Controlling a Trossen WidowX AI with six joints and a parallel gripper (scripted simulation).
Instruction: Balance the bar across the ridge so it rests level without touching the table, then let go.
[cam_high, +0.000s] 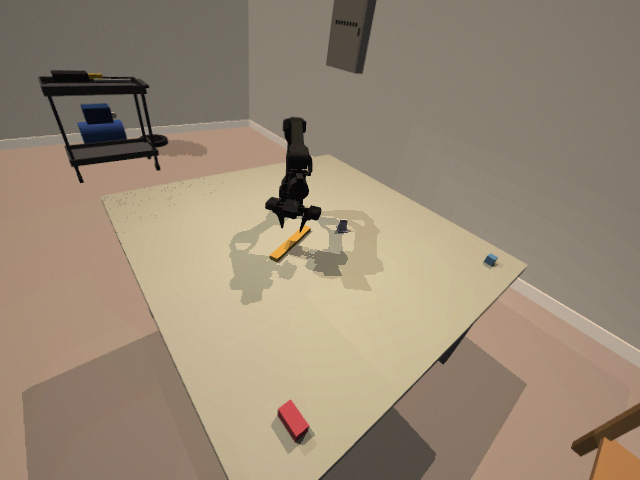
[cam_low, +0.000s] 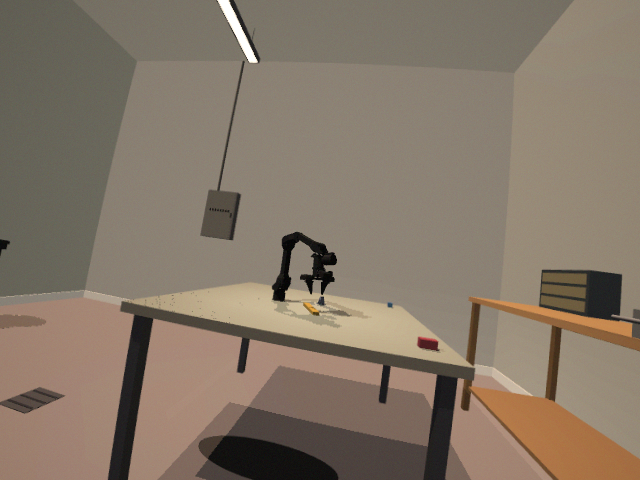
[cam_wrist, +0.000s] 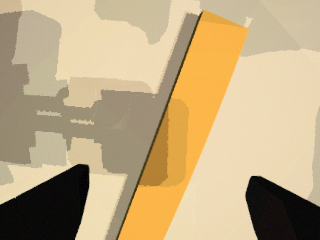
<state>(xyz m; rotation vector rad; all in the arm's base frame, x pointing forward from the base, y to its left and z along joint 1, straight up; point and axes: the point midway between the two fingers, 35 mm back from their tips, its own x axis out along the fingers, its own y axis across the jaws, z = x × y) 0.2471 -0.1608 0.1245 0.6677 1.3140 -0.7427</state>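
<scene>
Right now my gripper tip is 30 mm past the bar, 30 mm to the right of it and 80 mm above it. Round my gripper tip: red block (490 mm ahead, 340 mm to the right, 70 mm below); blue cube (490 mm ahead, 660 mm to the left, 70 mm below).
</scene>
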